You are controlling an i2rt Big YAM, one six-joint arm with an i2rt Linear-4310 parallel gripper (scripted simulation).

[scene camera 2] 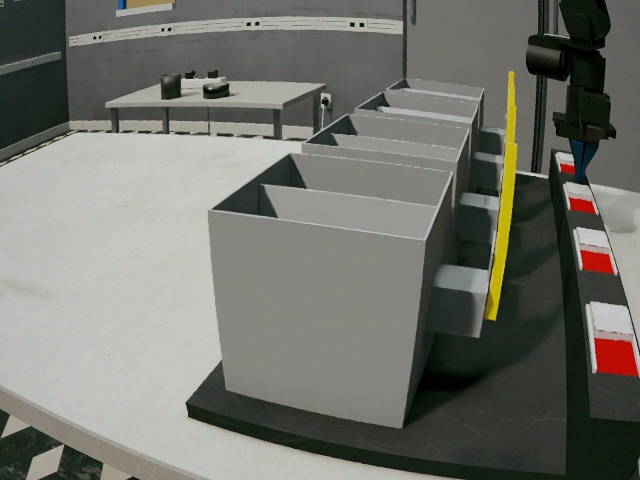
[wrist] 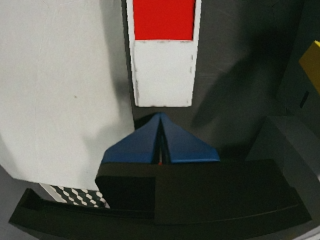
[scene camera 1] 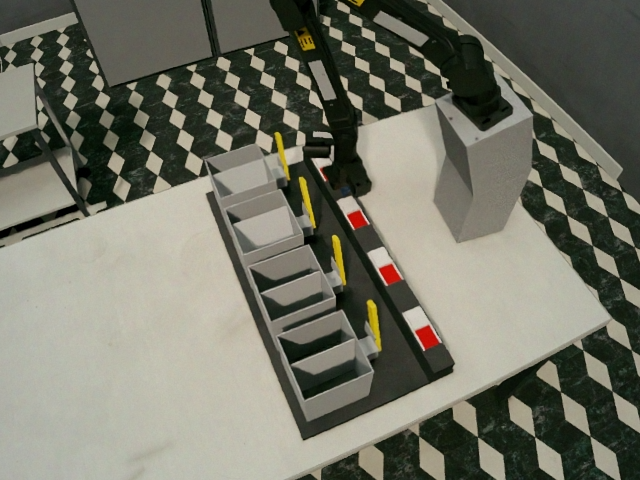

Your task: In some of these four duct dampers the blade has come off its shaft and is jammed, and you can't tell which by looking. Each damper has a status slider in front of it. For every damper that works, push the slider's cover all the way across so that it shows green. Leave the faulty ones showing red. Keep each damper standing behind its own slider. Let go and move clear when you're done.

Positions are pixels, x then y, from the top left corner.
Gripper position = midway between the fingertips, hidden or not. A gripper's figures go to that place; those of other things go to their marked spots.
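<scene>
The spot on my gripper (wrist: pixel 160 118) is 13 cm from the lens, and for a white slider cover (wrist: pixel 163 67) I find that it is 11 cm from the lens.
</scene>
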